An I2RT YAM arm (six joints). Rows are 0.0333 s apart.
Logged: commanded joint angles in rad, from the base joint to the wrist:
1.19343 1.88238 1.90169 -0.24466 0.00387 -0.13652
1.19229 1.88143 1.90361 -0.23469 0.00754 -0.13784
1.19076 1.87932 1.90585 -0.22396 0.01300 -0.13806
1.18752 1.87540 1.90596 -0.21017 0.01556 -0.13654
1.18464 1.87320 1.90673 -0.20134 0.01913 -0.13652
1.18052 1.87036 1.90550 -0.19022 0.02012 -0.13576
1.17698 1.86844 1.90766 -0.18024 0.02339 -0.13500
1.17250 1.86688 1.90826 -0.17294 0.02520 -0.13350
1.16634 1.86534 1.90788 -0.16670 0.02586 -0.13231
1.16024 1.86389 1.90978 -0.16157 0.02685 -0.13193
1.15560 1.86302 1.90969 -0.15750 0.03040 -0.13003
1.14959 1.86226 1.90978 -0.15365 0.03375 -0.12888
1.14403 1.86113 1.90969 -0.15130 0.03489 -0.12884
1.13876 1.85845 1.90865 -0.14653 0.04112 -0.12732
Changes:
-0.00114 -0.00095 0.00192 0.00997 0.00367 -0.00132
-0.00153 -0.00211 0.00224 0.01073 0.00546 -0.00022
-0.00324 -0.00392 0.00011 0.01379 0.00256 0.00152
-0.00288 -0.00220 0.00077 0.00883 0.00357 0.00002
-0.00412 -0.00284 -0.00123 0.01112 0.00099 0.00076
-0.00354 -0.00192 0.00216 0.00998 0.00327 0.00076
-0.00448 -0.00156 0.00060 0.00730 0.00181 0.00150
-0.00616 -0.00154 -0.00038 0.00624 0.00066 0.00119
-0.00610 -0.00145 0.00190 0.00513 0.00099 0.00038
-0.00464 -0.00087 -0.00009 0.00407 0.00355 0.00190
-0.00601 -0.00076 0.00009 0.00385 0.00335 0.00115
-0.00556 -0.00113 -0.00009 0.00235 0.00114 0.00004
-0.00527 -0.00268 -0.00104 0.00477 0.00623 0.00152

